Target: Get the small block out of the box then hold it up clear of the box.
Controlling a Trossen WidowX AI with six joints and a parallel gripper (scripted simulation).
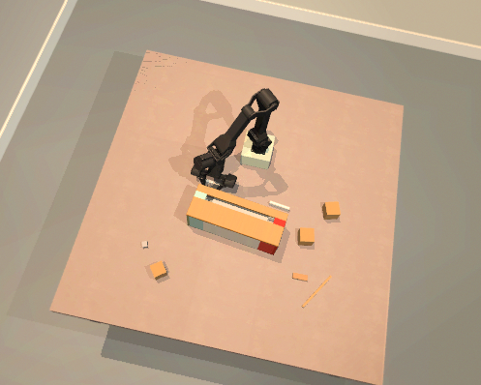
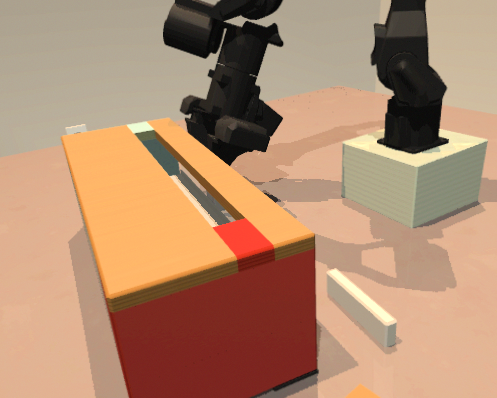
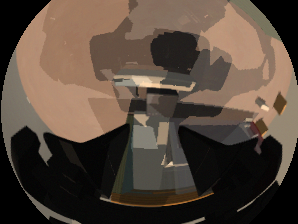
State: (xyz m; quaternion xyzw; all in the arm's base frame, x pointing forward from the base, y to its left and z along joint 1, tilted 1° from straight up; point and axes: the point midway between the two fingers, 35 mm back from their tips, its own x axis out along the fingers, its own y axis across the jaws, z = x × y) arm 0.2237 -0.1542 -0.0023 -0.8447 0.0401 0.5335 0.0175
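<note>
My gripper tip is 2 cm past the grey block, 1 cm to the right of it and 3 cm above it. The rest, counted from my gripper tip: thin stick (30 cm ahead, 52 cm to the left, 4 cm below); then flat orange piece (26 cm ahead, 45 cm to the left, 4 cm below); then box (7 cm ahead, 14 cm to the left, 2 cm above).
</note>
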